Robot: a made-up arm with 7 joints.
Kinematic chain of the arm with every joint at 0, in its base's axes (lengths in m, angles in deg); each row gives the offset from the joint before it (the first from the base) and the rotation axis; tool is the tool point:
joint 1: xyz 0 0 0.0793 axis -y
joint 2: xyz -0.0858 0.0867 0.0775 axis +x
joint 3: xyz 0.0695 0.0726 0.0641 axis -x
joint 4: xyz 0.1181 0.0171 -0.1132 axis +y
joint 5: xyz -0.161 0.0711 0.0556 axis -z
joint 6: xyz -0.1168 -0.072 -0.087 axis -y
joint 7: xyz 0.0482 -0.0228 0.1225 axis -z
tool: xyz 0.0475 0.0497 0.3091
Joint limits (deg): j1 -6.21..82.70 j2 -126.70..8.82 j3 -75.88..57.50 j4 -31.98..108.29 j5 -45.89..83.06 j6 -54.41..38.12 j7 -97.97..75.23
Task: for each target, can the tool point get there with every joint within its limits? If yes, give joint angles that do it. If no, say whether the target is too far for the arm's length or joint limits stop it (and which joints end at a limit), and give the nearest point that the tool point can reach.
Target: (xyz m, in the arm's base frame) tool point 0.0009 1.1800 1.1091
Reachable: no: too far | nearest point 0.0005 0.6042 0.6434 | short by 0.741 m
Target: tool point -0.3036 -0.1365 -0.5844
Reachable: no: joint limits stop it (at a limit: joint 2, joint 4, joint 6, joint 7) | nearest point -0.2321 -0.0795 -0.4282 | short by 0.181 m
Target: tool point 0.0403 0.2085 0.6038
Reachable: yes | joints 69.10 -14.23 -16.59 94.63 33.25 -4.98 4.19
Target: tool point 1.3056 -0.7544 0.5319
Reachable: no: too far | nearest point 0.5555 -0.2518 0.2719 | short by 0.940 m
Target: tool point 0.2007 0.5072 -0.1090
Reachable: yes | joints 11.97 -109.53 -21.90 42.83 55.18 15.13 -50.00
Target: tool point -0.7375 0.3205 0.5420
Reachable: no: joint limits stop it (at a limit: joint 1, joint 2, joint 6, joint 7) | nearest point -0.6115 0.2848 0.4826 | short by 0.144 m
